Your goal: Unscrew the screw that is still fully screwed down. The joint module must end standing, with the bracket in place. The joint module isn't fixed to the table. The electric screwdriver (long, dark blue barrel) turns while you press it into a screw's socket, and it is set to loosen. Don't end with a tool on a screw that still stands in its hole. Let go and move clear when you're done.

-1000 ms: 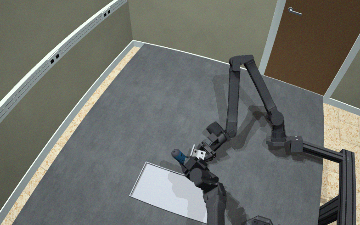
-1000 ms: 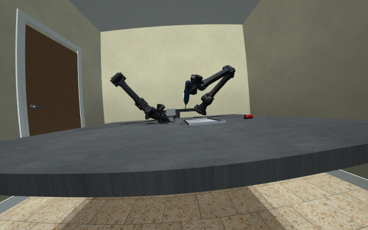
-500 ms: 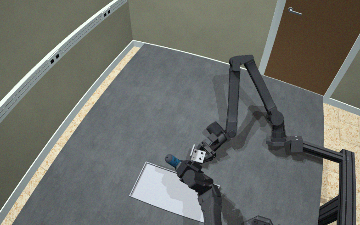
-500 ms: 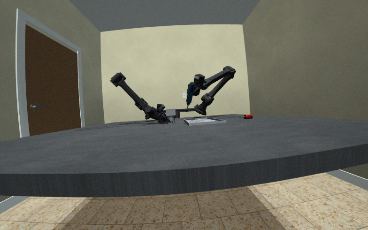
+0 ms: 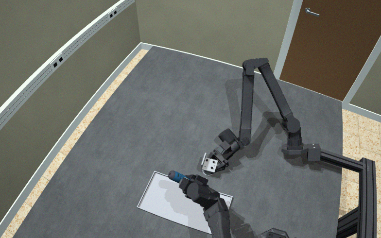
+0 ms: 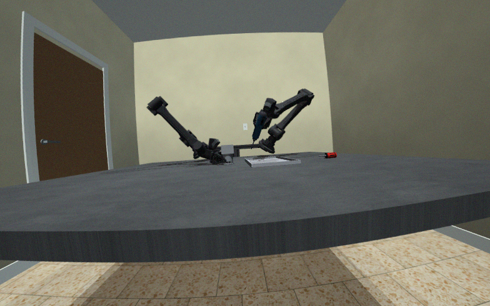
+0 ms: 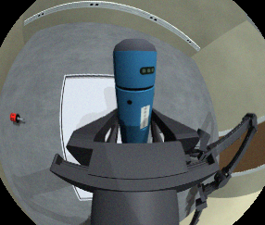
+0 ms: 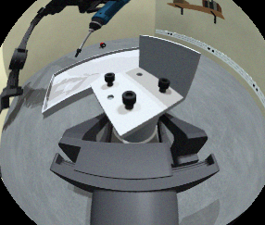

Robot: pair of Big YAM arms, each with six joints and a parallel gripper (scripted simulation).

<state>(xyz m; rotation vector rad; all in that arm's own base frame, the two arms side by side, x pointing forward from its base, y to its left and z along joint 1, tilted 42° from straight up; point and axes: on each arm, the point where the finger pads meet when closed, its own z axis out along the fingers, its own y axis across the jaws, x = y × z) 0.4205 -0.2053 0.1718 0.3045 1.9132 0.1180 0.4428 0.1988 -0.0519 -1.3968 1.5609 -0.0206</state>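
The grey bracket lies 50 mm above my right hand. From my right hand the other things lie so: flat white tray: 220 mm to the left, 40 mm ahead, 20 mm below; red-handled screwdriver: 550 mm to the left, 100 mm ahead, 10 mm below.
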